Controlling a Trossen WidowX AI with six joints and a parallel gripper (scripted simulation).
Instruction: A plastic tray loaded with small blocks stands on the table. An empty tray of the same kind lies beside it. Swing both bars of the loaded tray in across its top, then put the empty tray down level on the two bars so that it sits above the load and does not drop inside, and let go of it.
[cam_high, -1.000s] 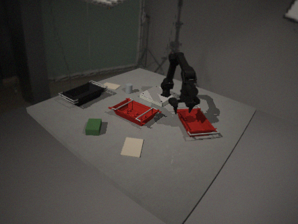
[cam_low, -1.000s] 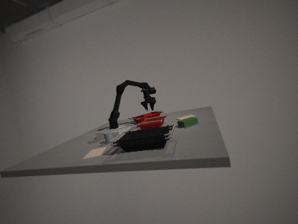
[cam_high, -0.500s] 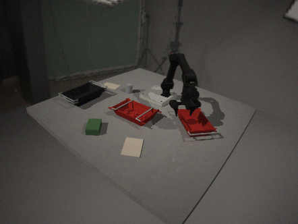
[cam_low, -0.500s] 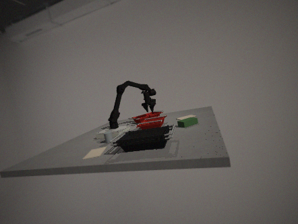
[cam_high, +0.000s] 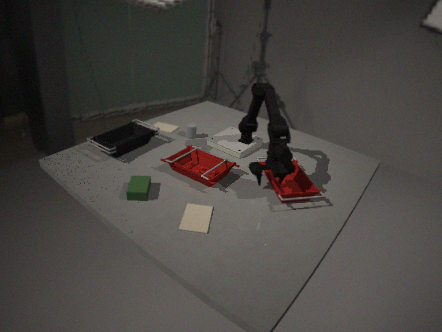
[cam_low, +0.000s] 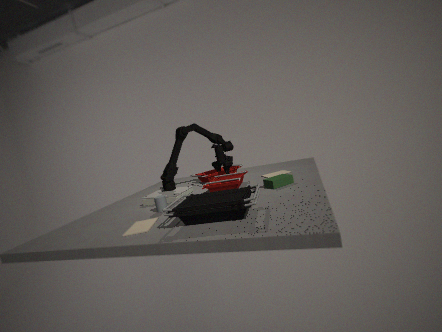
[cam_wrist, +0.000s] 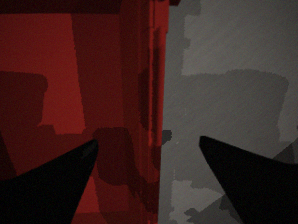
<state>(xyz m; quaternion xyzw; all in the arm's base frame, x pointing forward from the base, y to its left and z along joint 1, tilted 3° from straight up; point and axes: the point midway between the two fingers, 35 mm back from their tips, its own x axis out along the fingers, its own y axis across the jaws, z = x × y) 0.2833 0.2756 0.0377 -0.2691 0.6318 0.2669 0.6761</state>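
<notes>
The red tray is 6 cm to the left of my gripper tip, 6 cm behind it and 2 cm above it. The rest, counted from my gripper tip: green block (41 cm to the right, 36 cm ahead); then grey cylinder (57 cm to the right, 19 cm behind, 1 cm above).
</notes>
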